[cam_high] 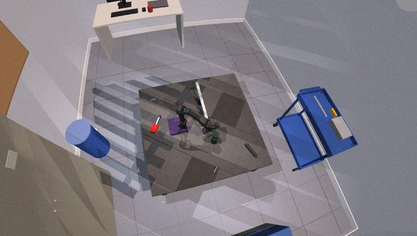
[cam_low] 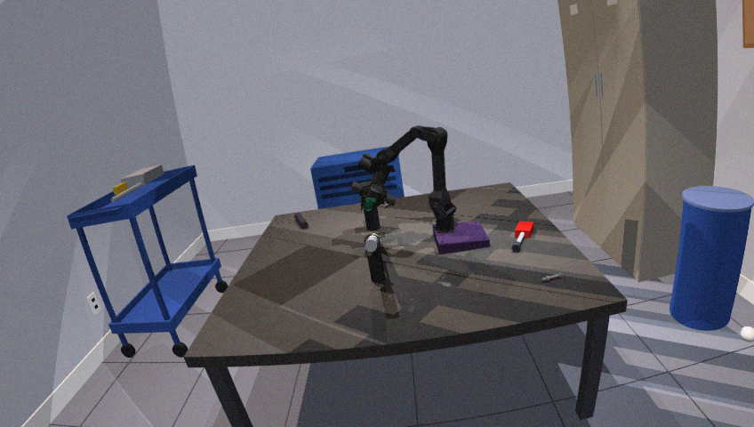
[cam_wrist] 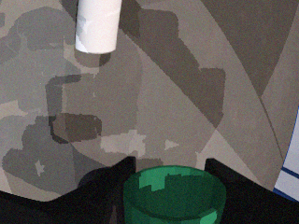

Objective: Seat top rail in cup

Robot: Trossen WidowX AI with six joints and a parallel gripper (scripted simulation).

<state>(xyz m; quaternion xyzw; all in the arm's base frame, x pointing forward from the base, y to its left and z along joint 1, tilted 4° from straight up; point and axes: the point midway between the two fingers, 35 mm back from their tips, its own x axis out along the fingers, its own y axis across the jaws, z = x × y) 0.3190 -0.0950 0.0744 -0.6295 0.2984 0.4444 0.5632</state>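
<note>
Now: gripper tip 10 mm past the green rail-end cup, 30 mm to the left of it and 30 mm below it. The rest, counted from my gripper tip: dark bar 400 mm ahead, 230 mm to the right, 90 mm below; then short loop-cap post 110 mm behind, 400 mm to the left; then red-handled tool 620 mm behind, 170 mm to the left, 90 mm below.
</note>
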